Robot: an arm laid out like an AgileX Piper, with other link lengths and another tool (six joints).
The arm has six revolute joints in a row. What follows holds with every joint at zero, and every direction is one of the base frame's. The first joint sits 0.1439 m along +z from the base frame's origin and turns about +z. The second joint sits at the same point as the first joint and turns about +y. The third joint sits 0.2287 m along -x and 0.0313 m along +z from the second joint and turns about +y. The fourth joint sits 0.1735 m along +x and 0.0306 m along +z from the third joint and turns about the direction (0.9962, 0, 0.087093). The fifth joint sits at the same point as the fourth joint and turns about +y. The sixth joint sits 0.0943 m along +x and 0.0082 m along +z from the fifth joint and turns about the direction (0.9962, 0, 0.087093). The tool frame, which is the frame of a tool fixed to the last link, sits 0.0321 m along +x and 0.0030 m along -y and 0.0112 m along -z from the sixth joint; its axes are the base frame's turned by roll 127.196, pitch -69.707 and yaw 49.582 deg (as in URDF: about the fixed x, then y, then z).
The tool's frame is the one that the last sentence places.
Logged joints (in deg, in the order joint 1, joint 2, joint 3, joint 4, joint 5, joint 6), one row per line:
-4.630, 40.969, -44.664, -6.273, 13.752, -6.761
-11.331, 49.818, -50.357, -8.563, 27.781, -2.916
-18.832, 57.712, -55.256, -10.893, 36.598, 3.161
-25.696, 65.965, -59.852, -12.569, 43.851, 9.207
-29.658, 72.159, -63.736, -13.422, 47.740, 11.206
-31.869, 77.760, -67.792, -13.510, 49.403, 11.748
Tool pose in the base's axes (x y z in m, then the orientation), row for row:
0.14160, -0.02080, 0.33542, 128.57, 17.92, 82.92
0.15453, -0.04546, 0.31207, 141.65, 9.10, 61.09
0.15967, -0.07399, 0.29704, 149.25, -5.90, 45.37
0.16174, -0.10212, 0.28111, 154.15, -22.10, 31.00
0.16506, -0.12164, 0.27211, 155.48, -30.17, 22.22
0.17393, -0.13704, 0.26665, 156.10, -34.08, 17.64
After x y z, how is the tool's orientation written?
As a rotation vector, in degrees.
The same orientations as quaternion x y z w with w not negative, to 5 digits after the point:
0.81334, 0.11336, 0.52456, 0.22464
0.89410, 0.05744, 0.38560, 0.22044
0.93538, -0.03698, 0.28434, 0.20701
0.95423, -0.13681, 0.19190, 0.18411
0.95730, -0.18576, 0.13681, 0.17424
0.95741, -0.20902, 0.10819, 0.16722

